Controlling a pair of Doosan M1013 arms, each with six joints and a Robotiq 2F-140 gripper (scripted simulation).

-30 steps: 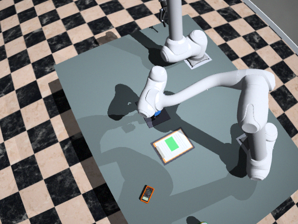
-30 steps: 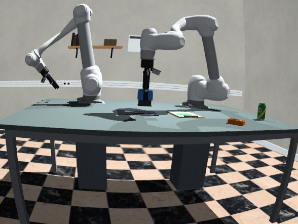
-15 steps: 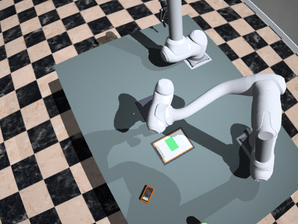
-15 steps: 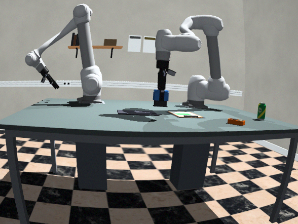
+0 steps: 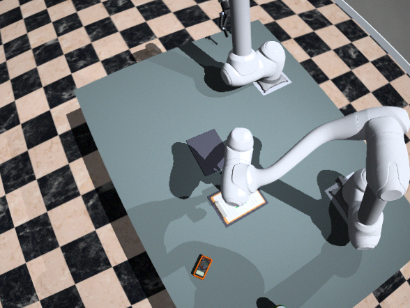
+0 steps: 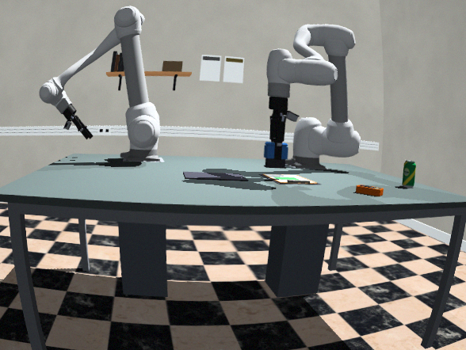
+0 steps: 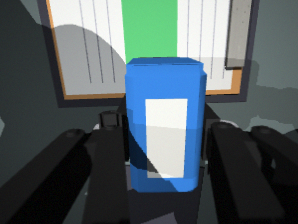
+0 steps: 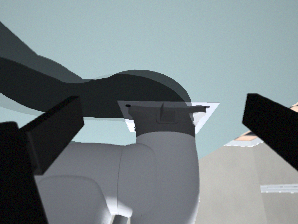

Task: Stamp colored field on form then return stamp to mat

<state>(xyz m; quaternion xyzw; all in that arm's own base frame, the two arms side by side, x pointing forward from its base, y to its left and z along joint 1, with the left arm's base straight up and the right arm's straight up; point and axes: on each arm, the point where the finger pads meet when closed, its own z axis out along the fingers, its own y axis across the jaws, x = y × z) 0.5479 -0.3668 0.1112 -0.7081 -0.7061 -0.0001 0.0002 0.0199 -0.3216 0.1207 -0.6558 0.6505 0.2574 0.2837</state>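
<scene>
The blue stamp is 20 mm below my left hand. From my left hand the other things lie so: dark mat: 230 mm to the right, 110 mm below, 10 mm behind; green can: 650 mm to the left, 100 mm ahead, 50 mm below; orange multimeter: 300 mm to the left, 290 mm ahead, 100 mm below.
</scene>
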